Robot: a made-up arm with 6 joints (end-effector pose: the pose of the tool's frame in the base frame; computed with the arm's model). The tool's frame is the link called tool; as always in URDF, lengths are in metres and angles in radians.
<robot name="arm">
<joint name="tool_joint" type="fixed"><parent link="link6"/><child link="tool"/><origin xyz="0 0 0" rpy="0 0 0"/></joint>
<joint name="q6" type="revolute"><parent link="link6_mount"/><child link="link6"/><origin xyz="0.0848 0 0" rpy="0 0 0"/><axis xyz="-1 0 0"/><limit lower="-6.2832" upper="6.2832"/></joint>
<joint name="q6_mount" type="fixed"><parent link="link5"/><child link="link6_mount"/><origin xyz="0.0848 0 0" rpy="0 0 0"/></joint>
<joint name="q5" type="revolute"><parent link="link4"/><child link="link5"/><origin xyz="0.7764 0 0" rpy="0 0 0"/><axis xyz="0 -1 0"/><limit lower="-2.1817" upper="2.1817"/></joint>
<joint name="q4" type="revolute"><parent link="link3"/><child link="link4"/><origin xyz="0 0 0.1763" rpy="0 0 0"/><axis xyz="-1 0 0"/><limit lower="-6.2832" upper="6.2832"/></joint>
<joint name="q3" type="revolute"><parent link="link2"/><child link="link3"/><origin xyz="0 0 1.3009" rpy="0 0 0"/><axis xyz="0 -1 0"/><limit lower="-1.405" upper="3.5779"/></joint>
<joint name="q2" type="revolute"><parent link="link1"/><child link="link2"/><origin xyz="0.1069 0 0" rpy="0 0 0"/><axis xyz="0 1 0"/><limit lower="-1.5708" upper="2.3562"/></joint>
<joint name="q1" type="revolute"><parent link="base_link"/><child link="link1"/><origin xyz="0 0 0.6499" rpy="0 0 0"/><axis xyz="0 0 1"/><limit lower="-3.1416" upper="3.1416"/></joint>
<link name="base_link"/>
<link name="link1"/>
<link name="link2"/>
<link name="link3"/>
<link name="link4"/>
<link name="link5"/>
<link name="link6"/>
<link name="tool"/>
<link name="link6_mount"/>
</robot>
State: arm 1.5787 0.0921 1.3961 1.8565 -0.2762 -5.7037
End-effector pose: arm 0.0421 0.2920 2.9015 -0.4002 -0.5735 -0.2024 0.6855
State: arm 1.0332 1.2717 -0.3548 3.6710 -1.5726 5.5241
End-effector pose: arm 0.7606 1.4431 0.2404 -0.6616 -0.6441 0.2853 0.2571
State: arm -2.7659 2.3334 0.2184 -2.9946 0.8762 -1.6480
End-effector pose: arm -0.5930 -0.2134 -1.0304 0.6708 0.2240 0.1179 0.6971
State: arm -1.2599 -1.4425 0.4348 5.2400 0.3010 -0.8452
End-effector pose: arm -0.5488 1.5659 1.6502 0.0646 -0.7350 0.3841 0.5550
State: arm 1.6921 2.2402 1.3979 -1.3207 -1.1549 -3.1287
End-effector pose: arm -0.3661 1.7611 -0.6960 0.2114 0.3892 -0.8913 0.0968
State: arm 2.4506 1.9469 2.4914 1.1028 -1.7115 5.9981
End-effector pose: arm -1.3753 1.3318 0.6479 -0.4149 0.0205 0.5108 0.7527
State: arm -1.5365 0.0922 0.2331 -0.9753 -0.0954 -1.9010
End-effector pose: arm 0.0524 -1.1379 2.2436 0.7344 -0.6634 -0.0588 0.1306
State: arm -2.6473 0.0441 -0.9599 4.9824 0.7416 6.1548
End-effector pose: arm -0.7767 -0.2931 1.3001 -0.1793 0.4075 0.8541 0.2688
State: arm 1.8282 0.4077 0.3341 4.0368 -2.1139 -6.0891
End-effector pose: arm -0.4480 1.2566 2.0599 -0.0307 -0.5448 -0.6824 0.4864
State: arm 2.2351 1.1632 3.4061 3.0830 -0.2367 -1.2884
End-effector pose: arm -0.3349 0.4314 1.7676 0.4186 -0.4823 -0.1378 0.7571
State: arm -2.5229 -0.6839 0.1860 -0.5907 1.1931 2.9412
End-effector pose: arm 0.2821 0.3086 2.4976 0.1739 -0.4274 0.5692 0.6805
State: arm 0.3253 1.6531 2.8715 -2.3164 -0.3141 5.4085
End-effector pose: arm 1.4358 0.5249 1.4962 -0.7229 -0.2305 -0.6487 0.0586
